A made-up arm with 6 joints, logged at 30 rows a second.
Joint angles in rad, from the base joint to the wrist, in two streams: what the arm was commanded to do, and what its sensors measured. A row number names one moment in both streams.
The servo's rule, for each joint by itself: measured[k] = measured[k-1] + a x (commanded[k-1-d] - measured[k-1]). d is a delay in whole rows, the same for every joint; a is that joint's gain. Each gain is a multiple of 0.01, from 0.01 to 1. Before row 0 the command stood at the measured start. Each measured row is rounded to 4 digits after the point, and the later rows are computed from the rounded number. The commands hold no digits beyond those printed.
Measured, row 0:
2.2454, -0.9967, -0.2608, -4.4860, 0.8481, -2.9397
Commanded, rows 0 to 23:
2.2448, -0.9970, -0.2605, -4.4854, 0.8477, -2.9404
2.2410, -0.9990, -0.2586, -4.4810, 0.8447, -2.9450
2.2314, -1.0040, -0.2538, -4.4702, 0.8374, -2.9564
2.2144, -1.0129, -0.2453, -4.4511, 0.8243, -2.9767
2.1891, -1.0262, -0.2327, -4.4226, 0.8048, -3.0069
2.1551, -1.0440, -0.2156, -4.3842, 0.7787, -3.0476
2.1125, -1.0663, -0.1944, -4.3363, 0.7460, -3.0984
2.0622, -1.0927, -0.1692, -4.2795, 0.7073, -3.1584
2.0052, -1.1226, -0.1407, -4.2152, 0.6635, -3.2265
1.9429, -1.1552, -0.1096, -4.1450, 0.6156, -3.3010
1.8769, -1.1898, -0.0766, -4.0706, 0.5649, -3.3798
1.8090, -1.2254, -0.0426, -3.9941, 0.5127, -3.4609
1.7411, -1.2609, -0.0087, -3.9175, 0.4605, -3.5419
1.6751, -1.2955, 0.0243, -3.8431, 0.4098, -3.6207
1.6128, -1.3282, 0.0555, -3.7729, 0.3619, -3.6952
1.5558, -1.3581, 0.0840, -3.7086, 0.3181, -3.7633
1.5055, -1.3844, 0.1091, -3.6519, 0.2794, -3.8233
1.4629, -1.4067, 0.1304, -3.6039, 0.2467, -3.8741
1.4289, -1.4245, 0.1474, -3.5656, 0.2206, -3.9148
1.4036, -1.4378, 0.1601, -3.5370, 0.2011, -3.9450
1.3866, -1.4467, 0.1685, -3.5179, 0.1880, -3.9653
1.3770, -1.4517, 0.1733, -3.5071, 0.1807, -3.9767
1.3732, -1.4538, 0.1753, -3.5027, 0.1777, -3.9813
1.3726, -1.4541, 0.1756, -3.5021, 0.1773, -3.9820
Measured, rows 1 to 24:
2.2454, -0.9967, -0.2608, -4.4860, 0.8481, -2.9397
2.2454, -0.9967, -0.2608, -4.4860, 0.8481, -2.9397
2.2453, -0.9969, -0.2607, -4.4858, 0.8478, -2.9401
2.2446, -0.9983, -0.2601, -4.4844, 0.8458, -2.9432
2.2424, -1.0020, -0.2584, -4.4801, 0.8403, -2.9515
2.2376, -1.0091, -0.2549, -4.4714, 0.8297, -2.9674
2.2294, -1.0202, -0.2489, -4.4568, 0.8133, -2.9923
2.2168, -1.0357, -0.2399, -4.4350, 0.7905, -3.0271
2.1991, -1.0556, -0.2276, -4.4054, 0.7611, -3.0720
2.1758, -1.0797, -0.2118, -4.3676, 0.7256, -3.1264
2.1468, -1.1076, -0.1926, -4.3219, 0.6846, -3.1895
2.1121, -1.1385, -0.1702, -4.2688, 0.6391, -3.2597
2.0721, -1.1718, -0.1449, -4.2093, 0.5901, -3.3354
2.0274, -1.2066, -0.1173, -4.1447, 0.5390, -3.4145
1.9787, -1.2419, -0.0880, -4.0765, 0.4872, -3.4948
1.9271, -1.2767, -0.0577, -4.0065, 0.4361, -3.5741
1.8737, -1.3102, -0.0271, -3.9364, 0.3871, -3.6504
1.8197, -1.3413, 0.0029, -3.8681, 0.3416, -3.7215
1.7663, -1.3693, 0.0316, -3.8032, 0.3005, -3.7856
1.7147, -1.3936, 0.0583, -3.7434, 0.2650, -3.8414
1.6661, -1.4137, 0.0824, -3.6901, 0.2357, -3.8876
1.6215, -1.4294, 0.1034, -3.6442, 0.2129, -3.9238
1.5816, -1.4406, 0.1210, -3.6063, 0.1965, -3.9499
1.5468, -1.4478, 0.1351, -3.5765, 0.1861, -3.9668
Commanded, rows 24 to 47:
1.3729, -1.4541, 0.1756, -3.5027, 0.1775, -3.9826
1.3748, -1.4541, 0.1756, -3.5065, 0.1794, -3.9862
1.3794, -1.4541, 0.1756, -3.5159, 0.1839, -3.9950
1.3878, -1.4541, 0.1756, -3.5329, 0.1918, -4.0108
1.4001, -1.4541, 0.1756, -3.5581, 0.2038, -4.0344
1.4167, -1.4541, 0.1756, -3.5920, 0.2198, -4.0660
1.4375, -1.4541, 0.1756, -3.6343, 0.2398, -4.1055
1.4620, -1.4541, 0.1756, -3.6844, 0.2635, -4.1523
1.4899, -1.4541, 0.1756, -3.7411, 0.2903, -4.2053
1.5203, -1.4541, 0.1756, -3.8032, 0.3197, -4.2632
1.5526, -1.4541, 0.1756, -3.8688, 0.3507, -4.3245
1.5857, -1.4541, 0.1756, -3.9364, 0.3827, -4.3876
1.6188, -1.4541, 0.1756, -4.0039, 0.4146, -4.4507
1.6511, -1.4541, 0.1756, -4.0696, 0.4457, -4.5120
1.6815, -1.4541, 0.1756, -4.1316, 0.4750, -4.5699
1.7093, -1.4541, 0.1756, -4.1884, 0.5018, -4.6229
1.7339, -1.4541, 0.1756, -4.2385, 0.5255, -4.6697
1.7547, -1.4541, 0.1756, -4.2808, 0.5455, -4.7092
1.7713, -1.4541, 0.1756, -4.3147, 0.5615, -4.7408
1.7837, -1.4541, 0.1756, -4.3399, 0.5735, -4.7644
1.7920, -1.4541, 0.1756, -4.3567, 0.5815, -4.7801
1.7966, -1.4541, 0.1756, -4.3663, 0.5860, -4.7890
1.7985, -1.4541, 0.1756, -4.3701, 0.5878, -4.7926
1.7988, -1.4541, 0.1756, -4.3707, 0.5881, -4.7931
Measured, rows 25 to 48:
1.5173, -1.4517, 0.1460, -3.5544, 0.1806, -3.9759
1.4927, -1.4533, 0.1540, -3.5387, 0.1784, -3.9797
1.4723, -1.4538, 0.1598, -3.5279, 0.1778, -3.9815
1.4557, -1.4540, 0.1641, -3.5215, 0.1789, -3.9845
1.4427, -1.4541, 0.1672, -3.5198, 0.1822, -3.9911
1.4334, -1.4541, 0.1695, -3.5237, 0.1885, -4.0035
1.4277, -1.4541, 0.1711, -3.5340, 0.1986, -4.0230
1.4258, -1.4541, 0.1723, -3.5514, 0.2126, -4.0501
1.4278, -1.4541, 0.1732, -3.5763, 0.2306, -4.0850
1.4336, -1.4541, 0.1738, -3.6087, 0.2523, -4.1274
1.4432, -1.4541, 0.1743, -3.6484, 0.2774, -4.1765
1.4563, -1.4541, 0.1747, -3.6948, 0.3053, -4.2311
1.4727, -1.4541, 0.1749, -3.7470, 0.3353, -4.2899
1.4919, -1.4541, 0.1751, -3.8038, 0.3666, -4.3515
1.5135, -1.4541, 0.1752, -3.8638, 0.3983, -4.4140
1.5369, -1.4541, 0.1753, -3.9255, 0.4296, -4.4757
1.5615, -1.4541, 0.1754, -3.9873, 0.4596, -4.5350
1.5866, -1.4541, 0.1755, -4.0476, 0.4875, -4.5904
1.6116, -1.4541, 0.1755, -4.1049, 0.5126, -4.6404
1.6359, -1.4541, 0.1755, -4.1577, 0.5343, -4.6837
1.6589, -1.4541, 0.1755, -4.2048, 0.5523, -4.7197
1.6801, -1.4541, 0.1755, -4.2453, 0.5663, -4.7479
1.6991, -1.4541, 0.1755, -4.2787, 0.5763, -4.7682
1.7157, -1.4541, 0.1755, -4.3050, 0.5827, -4.7813

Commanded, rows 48 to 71:
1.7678, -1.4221, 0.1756, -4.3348, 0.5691, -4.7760
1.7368, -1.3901, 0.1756, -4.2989, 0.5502, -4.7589
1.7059, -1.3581, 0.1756, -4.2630, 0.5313, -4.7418
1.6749, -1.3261, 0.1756, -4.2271, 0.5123, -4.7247
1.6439, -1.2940, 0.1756, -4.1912, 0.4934, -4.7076
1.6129, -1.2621, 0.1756, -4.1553, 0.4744, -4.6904
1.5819, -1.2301, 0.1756, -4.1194, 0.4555, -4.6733
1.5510, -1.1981, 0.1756, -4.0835, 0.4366, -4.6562
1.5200, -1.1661, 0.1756, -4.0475, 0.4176, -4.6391
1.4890, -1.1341, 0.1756, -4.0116, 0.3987, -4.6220
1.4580, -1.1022, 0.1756, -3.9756, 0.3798, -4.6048
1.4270, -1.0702, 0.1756, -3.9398, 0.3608, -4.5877
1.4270, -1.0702, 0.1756, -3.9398, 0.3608, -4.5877
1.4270, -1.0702, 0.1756, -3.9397, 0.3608, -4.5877
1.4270, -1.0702, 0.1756, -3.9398, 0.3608, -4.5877
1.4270, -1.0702, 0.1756, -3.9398, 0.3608, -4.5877
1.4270, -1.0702, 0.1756, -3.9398, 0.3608, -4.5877
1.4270, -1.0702, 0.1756, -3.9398, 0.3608, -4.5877
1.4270, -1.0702, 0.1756, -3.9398, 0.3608, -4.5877
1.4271, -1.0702, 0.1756, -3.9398, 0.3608, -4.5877
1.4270, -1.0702, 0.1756, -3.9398, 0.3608, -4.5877
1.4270, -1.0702, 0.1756, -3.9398, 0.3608, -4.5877
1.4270, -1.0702, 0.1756, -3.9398, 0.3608, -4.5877
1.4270, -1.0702, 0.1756, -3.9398, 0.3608, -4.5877
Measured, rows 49 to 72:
1.7298, -1.4541, 0.1755, -4.3245, 0.5861, -4.7884
1.7415, -1.4541, 0.1755, -4.3384, 0.5874, -4.7914
1.7460, -1.4333, 0.1755, -4.3373, 0.5753, -4.7817
1.7444, -1.4052, 0.1755, -4.3258, 0.5587, -4.7673
1.7379, -1.3746, 0.1755, -4.3070, 0.5406, -4.7512
1.7272, -1.3431, 0.1755, -4.2830, 0.5219, -4.7345
1.7130, -1.3112, 0.1755, -4.2555, 0.5031, -4.7176
1.6960, -1.2793, 0.1755, -4.2254, 0.4842, -4.7005
1.6766, -1.2473, 0.1755, -4.1936, 0.4653, -4.6834
1.6552, -1.2153, 0.1755, -4.1606, 0.4464, -4.6663
1.6322, -1.1833, 0.1755, -4.1267, 0.4274, -4.6492
1.6079, -1.1513, 0.1755, -4.0922, 0.4085, -4.6321
1.5824, -1.1194, 0.1755, -4.0572, 0.3896, -4.6149
1.5560, -1.0874, 0.1755, -4.0220, 0.3706, -4.5978
1.5341, -1.0762, 0.1755, -3.9973, 0.3641, -4.5914
1.5159, -1.0723, 0.1755, -3.9800, 0.3619, -4.5891
1.5008, -1.0709, 0.1755, -3.9679, 0.3612, -4.5882
1.4883, -1.0704, 0.1755, -3.9595, 0.3609, -4.5879
1.4779, -1.0703, 0.1755, -3.9536, 0.3608, -4.5878
1.4692, -1.0702, 0.1755, -3.9495, 0.3608, -4.5877
1.4620, -1.0702, 0.1755, -3.9466, 0.3608, -4.5877
1.4561, -1.0702, 0.1755, -3.9446, 0.3608, -4.5877
1.4512, -1.0702, 0.1755, -3.9432, 0.3608, -4.5877
1.4471, -1.0702, 0.1755, -3.9422, 0.3608, -4.5877

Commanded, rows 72 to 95:
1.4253, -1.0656, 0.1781, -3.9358, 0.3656, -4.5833
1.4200, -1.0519, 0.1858, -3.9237, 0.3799, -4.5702
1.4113, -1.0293, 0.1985, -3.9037, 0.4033, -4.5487
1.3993, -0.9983, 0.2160, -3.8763, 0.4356, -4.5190
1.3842, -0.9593, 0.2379, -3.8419, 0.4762, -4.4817
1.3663, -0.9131, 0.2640, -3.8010, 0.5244, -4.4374
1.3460, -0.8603, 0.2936, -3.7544, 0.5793, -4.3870
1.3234, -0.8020, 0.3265, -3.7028, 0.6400, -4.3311
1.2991, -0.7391, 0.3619, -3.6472, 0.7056, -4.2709
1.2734, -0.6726, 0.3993, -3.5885, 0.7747, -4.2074
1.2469, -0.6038, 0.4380, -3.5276, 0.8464, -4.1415
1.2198, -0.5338, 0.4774, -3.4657, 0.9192, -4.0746
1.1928, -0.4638, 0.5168, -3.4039, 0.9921, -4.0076
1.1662, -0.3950, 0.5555, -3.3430, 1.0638, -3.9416
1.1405, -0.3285, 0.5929, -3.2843, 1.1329, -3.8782
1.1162, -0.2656, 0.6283, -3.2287, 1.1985, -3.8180
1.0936, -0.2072, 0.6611, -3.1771, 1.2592, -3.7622
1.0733, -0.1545, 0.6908, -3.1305, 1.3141, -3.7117
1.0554, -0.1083, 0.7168, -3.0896, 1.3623, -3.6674
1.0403, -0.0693, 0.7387, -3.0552, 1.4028, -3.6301
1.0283, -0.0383, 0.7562, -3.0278, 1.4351, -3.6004
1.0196, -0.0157, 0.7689, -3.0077, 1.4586, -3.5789
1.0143, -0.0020, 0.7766, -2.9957, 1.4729, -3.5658
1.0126, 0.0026, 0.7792, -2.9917, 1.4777, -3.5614
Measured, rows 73 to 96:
1.4437, -1.0702, 0.1755, -3.9415, 0.3608, -4.5877
1.4409, -1.0702, 0.1755, -3.9410, 0.3608, -4.5877
1.4382, -1.0672, 0.1762, -3.9394, 0.3640, -4.5849
1.4351, -1.0573, 0.1788, -3.9347, 0.3745, -4.5756
1.4311, -1.0391, 0.1841, -3.9254, 0.3935, -4.5587
1.4257, -1.0126, 0.1927, -3.9107, 0.4213, -4.5337
1.4186, -0.9780, 0.2049, -3.8901, 0.4575, -4.5009
1.4097, -0.9358, 0.2209, -3.8634, 0.5017, -4.4609
1.3989, -0.8867, 0.2405, -3.8307, 0.5529, -4.4143
1.3861, -0.8316, 0.2637, -3.7923, 0.6104, -4.3619
1.3713, -0.7715, 0.2902, -3.7488, 0.6732, -4.3046
1.3547, -0.7072, 0.3197, -3.7007, 0.7402, -4.2434
1.3364, -0.6400, 0.3516, -3.6488, 0.8103, -4.1792
1.3166, -0.5710, 0.3856, -3.5939, 0.8822, -4.1133
1.2956, -0.5013, 0.4210, -3.5369, 0.9547, -4.0467
1.2736, -0.4322, 0.4573, -3.4787, 1.0267, -3.9805
1.2510, -0.3648, 0.4939, -3.4204, 1.0968, -3.9161
1.2281, -0.3003, 0.5302, -3.3629, 1.1639, -3.8543
1.2052, -0.2398, 0.5655, -3.3072, 1.2268, -3.7963
1.1828, -0.1844, 0.5993, -3.2542, 1.2844, -3.7430
1.1611, -0.1349, 0.6310, -3.2048, 1.3358, -3.6954
1.1406, -0.0923, 0.6601, -3.1599, 1.3800, -3.6543
1.1215, -0.0572, 0.6860, -3.1203, 1.4164, -3.6203
1.1042, -0.0302, 0.7084, -3.0865, 1.4443, -3.5942

